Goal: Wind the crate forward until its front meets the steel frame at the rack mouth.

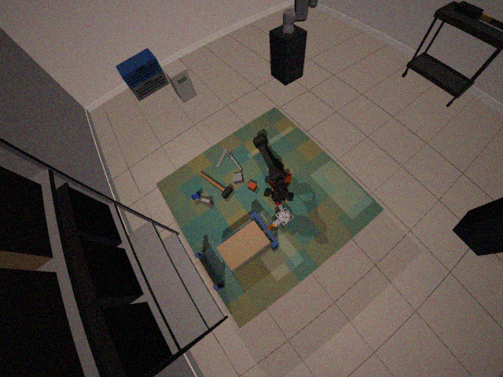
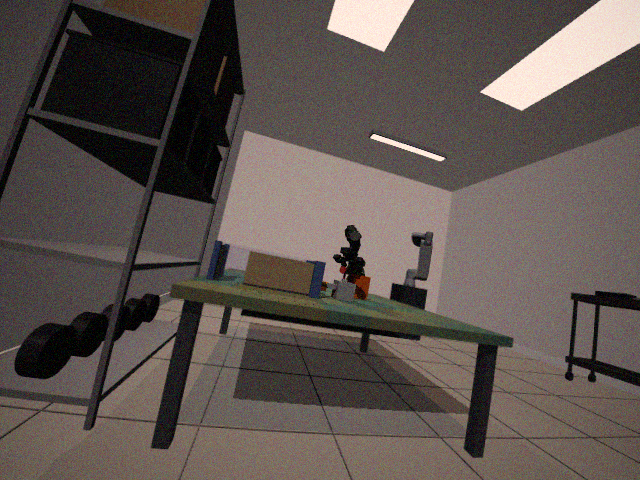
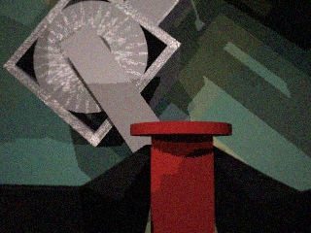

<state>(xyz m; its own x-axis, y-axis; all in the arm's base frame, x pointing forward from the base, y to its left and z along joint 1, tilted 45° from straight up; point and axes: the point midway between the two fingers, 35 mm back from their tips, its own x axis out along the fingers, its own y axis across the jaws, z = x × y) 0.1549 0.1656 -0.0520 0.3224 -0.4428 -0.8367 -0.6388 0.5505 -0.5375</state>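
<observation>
My gripper tip is 100 mm above the winch and 80 mm to the right of it. Round my gripper tip: red knob: 10 mm to the right, 10 mm behind; red-knobbed crank handle: 30 mm to the left, 30 mm below; grey block: 390 mm to the right, 120 mm below, 90 mm ahead.
</observation>
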